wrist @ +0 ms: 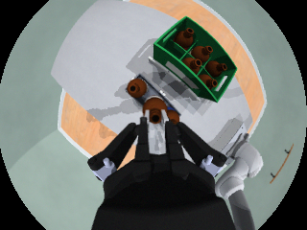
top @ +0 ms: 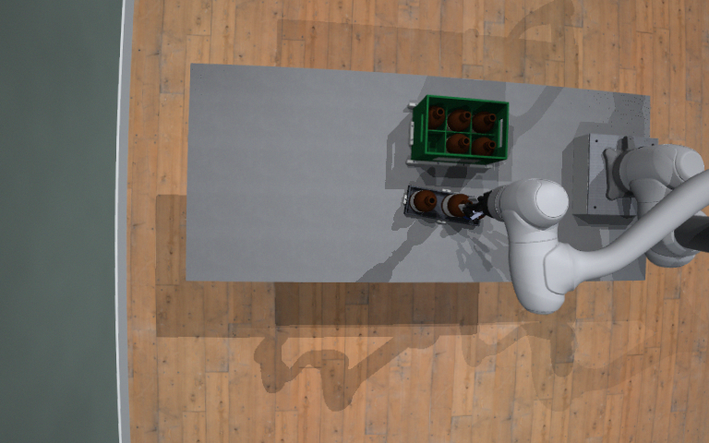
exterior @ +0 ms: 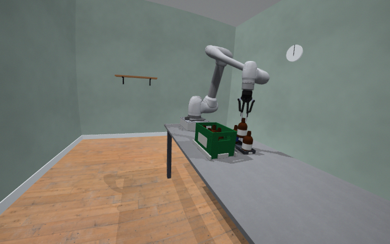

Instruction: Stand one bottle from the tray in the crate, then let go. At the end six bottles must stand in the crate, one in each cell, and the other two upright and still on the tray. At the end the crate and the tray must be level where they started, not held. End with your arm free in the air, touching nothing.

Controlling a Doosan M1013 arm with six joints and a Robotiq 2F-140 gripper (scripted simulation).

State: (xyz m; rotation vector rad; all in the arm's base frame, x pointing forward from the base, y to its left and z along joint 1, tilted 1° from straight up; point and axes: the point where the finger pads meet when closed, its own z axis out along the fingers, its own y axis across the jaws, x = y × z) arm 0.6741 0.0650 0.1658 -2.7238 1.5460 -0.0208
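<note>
My gripper is now 9 cm above the brown bottle. Round my hand: green crate (24 cm to the right, 17 cm below, 4 cm behind); dark tray (24 cm below).
</note>
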